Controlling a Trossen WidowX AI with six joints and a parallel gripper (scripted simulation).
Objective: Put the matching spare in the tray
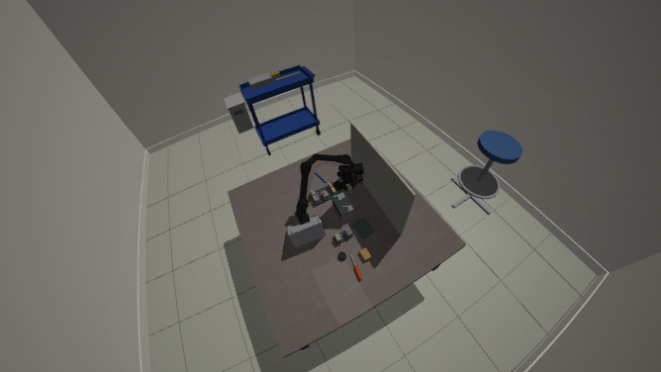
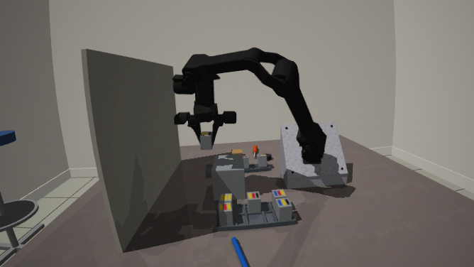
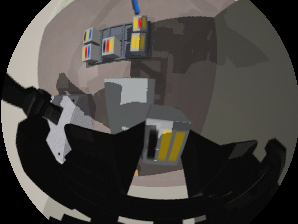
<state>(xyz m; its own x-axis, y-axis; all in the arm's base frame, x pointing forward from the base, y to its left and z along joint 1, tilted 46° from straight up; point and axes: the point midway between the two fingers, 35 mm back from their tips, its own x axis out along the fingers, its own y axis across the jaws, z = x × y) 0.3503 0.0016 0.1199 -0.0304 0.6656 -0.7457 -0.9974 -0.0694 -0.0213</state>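
Now: gripper tip 220 mm to the left of the dark tray, 170 mm above it and 10 mm short of it. The rest, counted from my gripper tip: grey mounted unit 120 mm below, 60 mm behind, 30 mm to the right; grey spare 20 mm above; tall grey panel 190 mm ahead, 50 mm above, 10 mm to the right.
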